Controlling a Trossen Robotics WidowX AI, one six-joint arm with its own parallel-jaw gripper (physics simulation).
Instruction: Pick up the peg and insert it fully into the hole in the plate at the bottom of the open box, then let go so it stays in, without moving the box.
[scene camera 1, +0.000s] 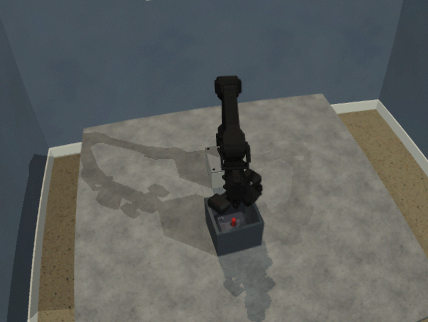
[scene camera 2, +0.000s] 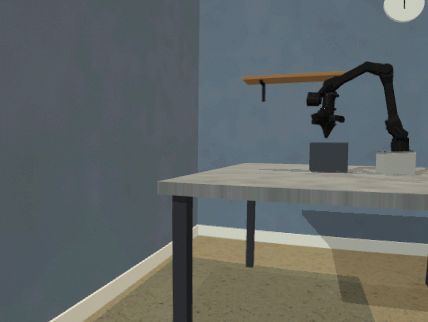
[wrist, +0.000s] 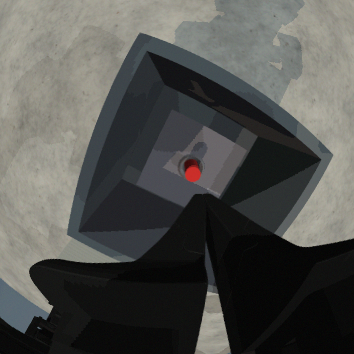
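Pixels of known places: gripper, fingertip midpoint: (scene camera 1: 236, 208) (scene camera 2: 326, 138) (wrist: 201, 201); arm's base at its link origin: (scene camera 2: 400, 151).
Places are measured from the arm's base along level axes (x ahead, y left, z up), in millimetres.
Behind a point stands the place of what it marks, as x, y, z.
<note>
The red peg (scene camera 1: 233, 222) {313, -87, -22} (wrist: 192, 172) {309, -83, -13} stands roughly upright in the ringed hole of the grey plate (scene camera 1: 225, 225) {302, -112, -44} (wrist: 155, 172) {284, -53, -43} on the floor of the open box. How deep it sits cannot be told. The dark blue-grey box (scene camera 1: 240, 241) {385, -87, -38} (scene camera 2: 328, 157) {315, -5, -32} (wrist: 93, 145) {312, -9, 37} stands upright on the table; its walls hide the peg and plate in the second scene view. My gripper (scene camera 1: 236, 205) {315, -80, 59} (scene camera 2: 326, 136) {315, -80, 59} (wrist: 201, 201) {315, -80, 59} is shut with nothing between its fingers. Its tips point down just above the box's rim, apart from the peg.
The arm's white base block (scene camera 1: 214, 165) {48, -69, -4} (scene camera 2: 395, 163) {40, 49, -52} stands behind the box on the grey table (scene camera 1: 140, 270) {357, -442, -101} (scene camera 2: 280, 190) {543, 593, -109}. The box's walls rise around the plate on all sides. An orange wall shelf (scene camera 2: 290, 78) hangs in the background.
</note>
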